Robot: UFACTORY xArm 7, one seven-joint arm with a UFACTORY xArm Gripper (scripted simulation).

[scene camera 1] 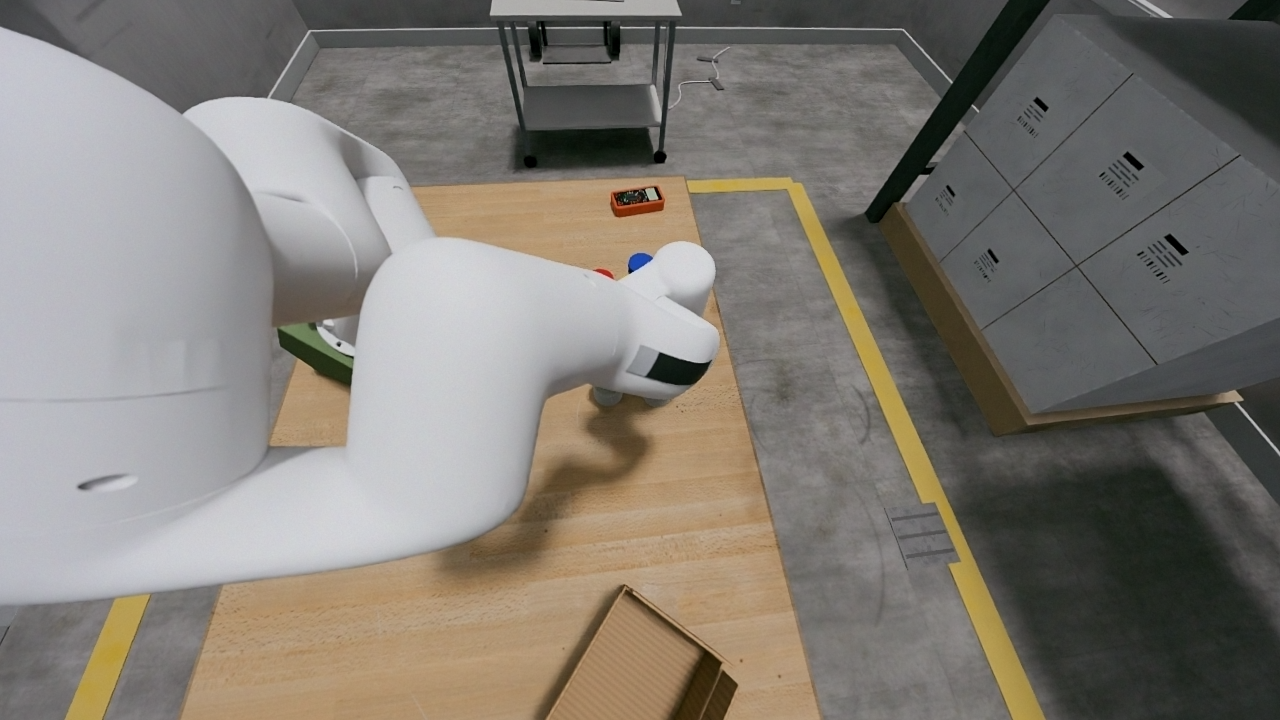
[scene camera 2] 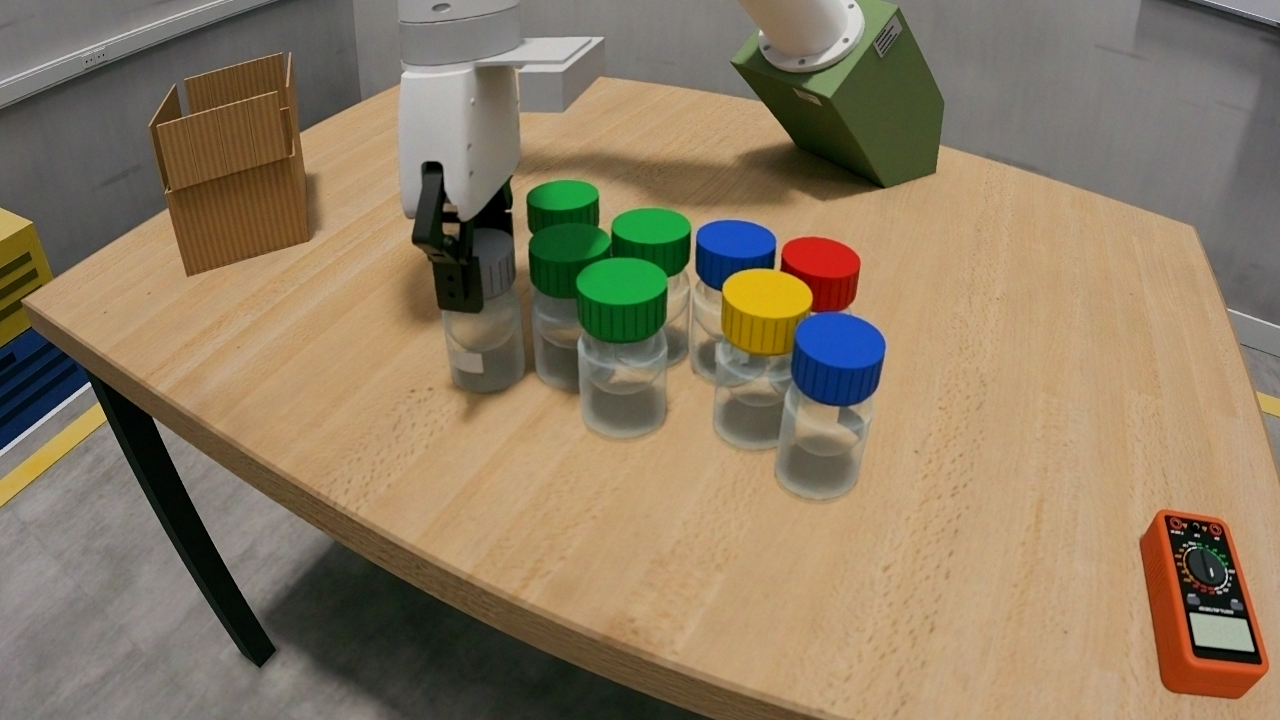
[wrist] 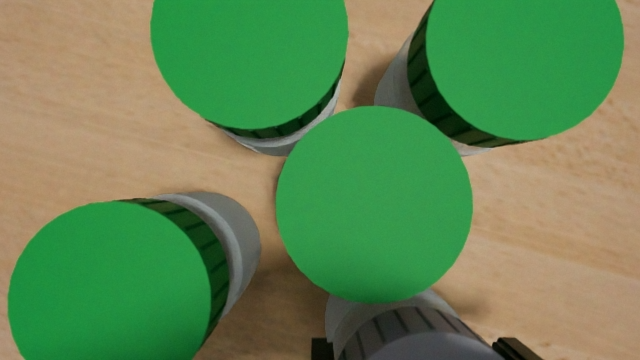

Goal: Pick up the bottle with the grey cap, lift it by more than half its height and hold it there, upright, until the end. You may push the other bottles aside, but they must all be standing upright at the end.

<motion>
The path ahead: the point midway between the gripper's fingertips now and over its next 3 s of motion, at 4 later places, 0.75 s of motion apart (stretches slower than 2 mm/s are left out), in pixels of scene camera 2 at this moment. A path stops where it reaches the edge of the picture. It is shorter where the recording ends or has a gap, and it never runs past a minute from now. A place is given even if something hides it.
My gripper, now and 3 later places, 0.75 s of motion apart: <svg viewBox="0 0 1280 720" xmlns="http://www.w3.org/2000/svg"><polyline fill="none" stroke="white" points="477,285 476,267 472,233 470,208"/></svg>
</motion>
